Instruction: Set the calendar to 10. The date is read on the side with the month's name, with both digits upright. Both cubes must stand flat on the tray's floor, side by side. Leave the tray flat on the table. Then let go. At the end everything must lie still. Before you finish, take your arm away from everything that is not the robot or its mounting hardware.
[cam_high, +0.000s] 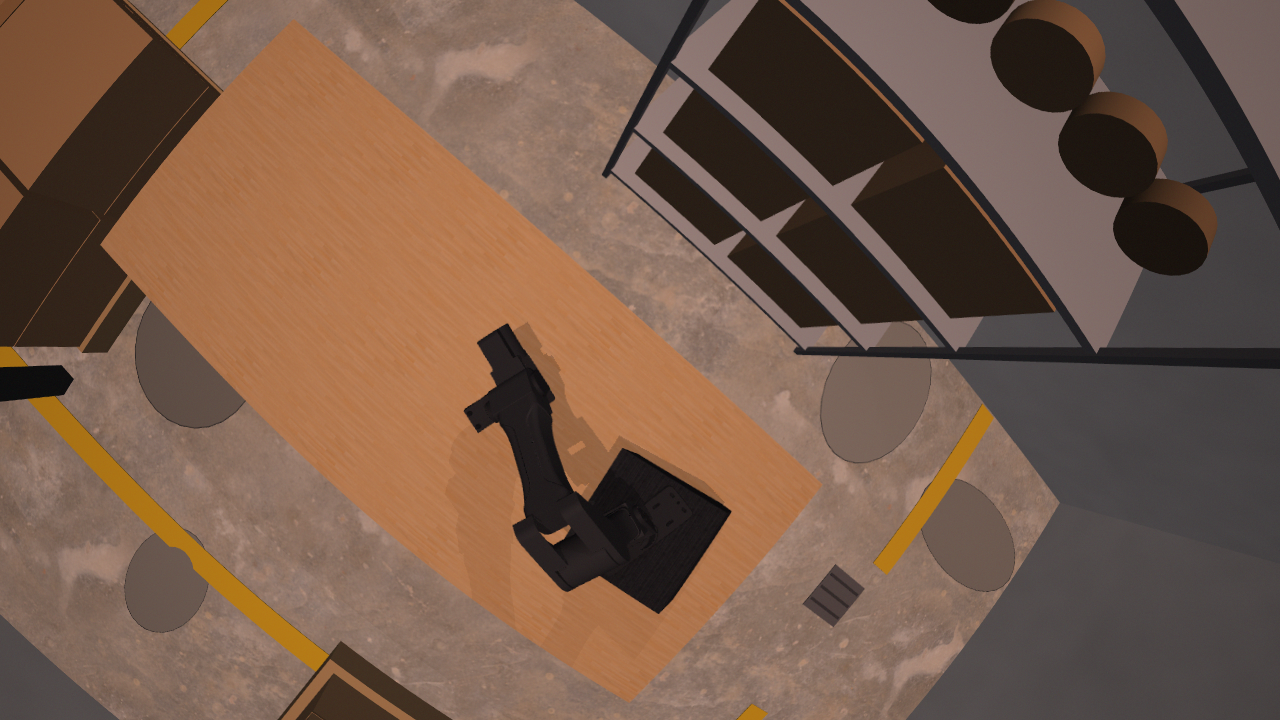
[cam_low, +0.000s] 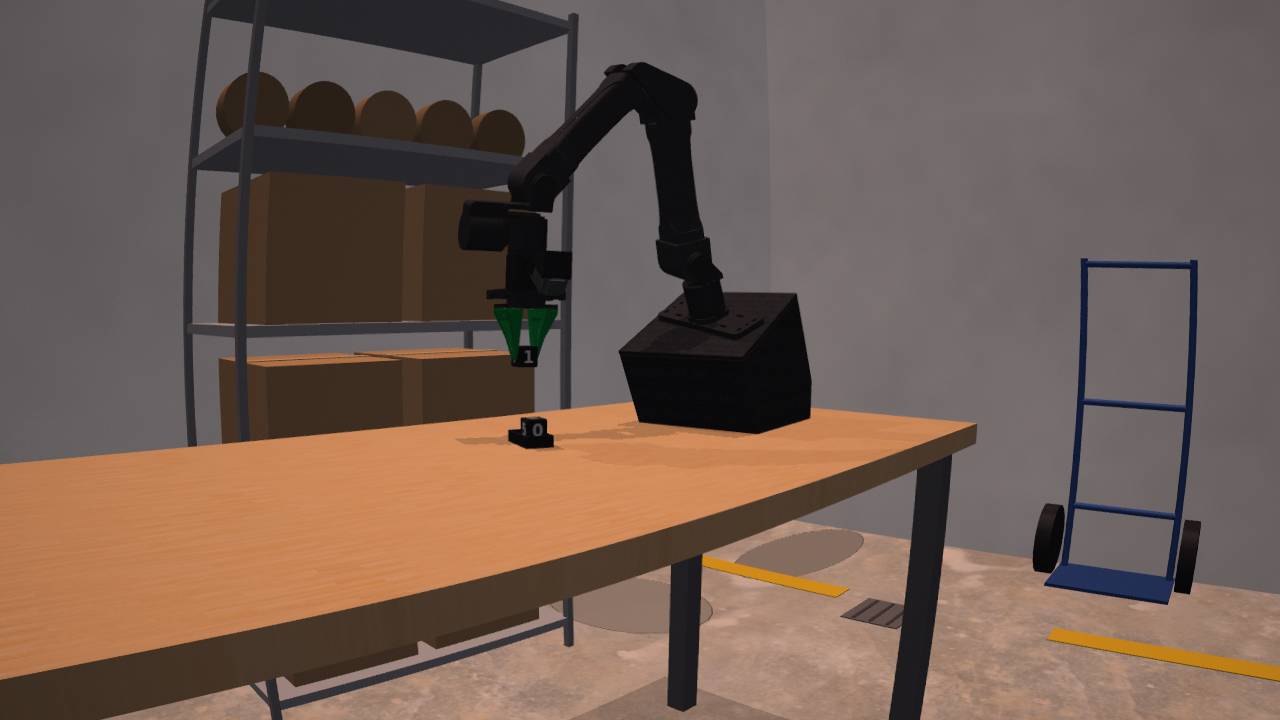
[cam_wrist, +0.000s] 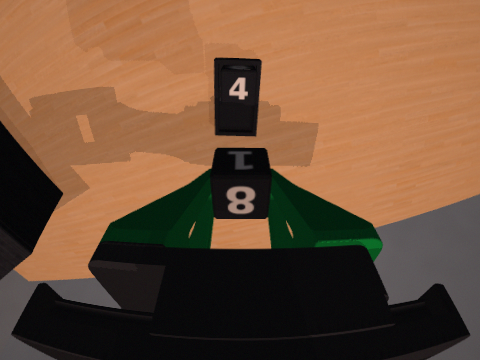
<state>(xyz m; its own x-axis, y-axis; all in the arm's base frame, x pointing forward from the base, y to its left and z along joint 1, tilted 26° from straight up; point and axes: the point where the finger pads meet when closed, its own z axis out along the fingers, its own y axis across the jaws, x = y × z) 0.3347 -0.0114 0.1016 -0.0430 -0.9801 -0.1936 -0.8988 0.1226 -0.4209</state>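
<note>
The black tray lies 120 mm below my hand and 20 mm to the left of it.
</note>
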